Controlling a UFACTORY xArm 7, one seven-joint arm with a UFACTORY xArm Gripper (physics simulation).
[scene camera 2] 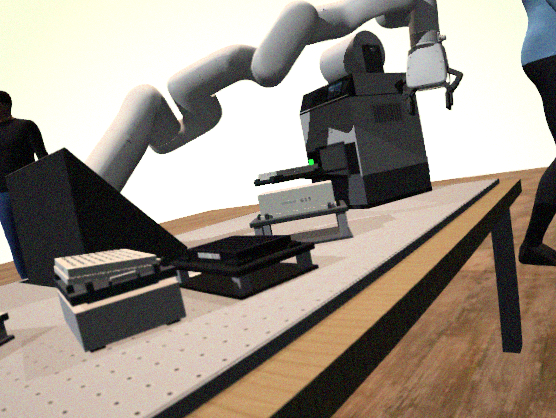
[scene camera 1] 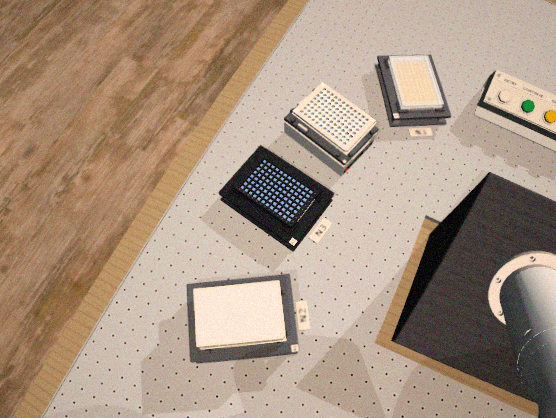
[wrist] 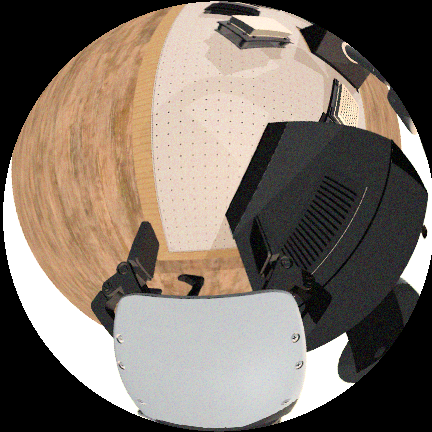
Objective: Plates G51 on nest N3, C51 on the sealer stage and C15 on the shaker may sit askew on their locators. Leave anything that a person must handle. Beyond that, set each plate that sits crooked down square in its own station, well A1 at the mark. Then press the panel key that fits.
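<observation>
Plate G51 (scene camera 1: pixel 277 190) (scene camera 2: pixel 240 247), black with blue-looking wells, sits on dark nest N3 (scene camera 1: pixel 235 197). Plate C15 (scene camera 1: pixel 335 117) (scene camera 2: pixel 107 262), white with open wells, is on the shaker (scene camera 2: pixel 125 315). From these views I cannot tell whether either is slightly askew. Plate C51 (wrist: pixel 348 107) (scene camera 2: pixel 268 176) is on the sealer stage (scene camera 2: pixel 295 173), far from the camera and partly hidden by the sealer (scene camera 2: pixel 390 145) (wrist: pixel 325 165) in the wrist view. The panel (scene camera 1: pixel 490 102) has white, green and amber keys. My gripper (scene camera 2: pixel 430 107) (wrist: pixel 201 230) is open and empty, high beside the sealer.
A pale plate (scene camera 1: pixel 240 312) (scene camera 2: pixel 297 199) (wrist: pixel 260 25) stands on nest N2 (scene camera 1: pixel 196 356). A clear-edged plate (scene camera 1: pixel 416 82) is on nest N1 (scene camera 1: pixel 387 95). The dark wedge base (scene camera 1: pixel 465 240) (scene camera 2: pixel 40 210) carries the arm. People stand at the right (scene camera 2: pixel 542 95) and left (scene camera 2: pixel 20 140).
</observation>
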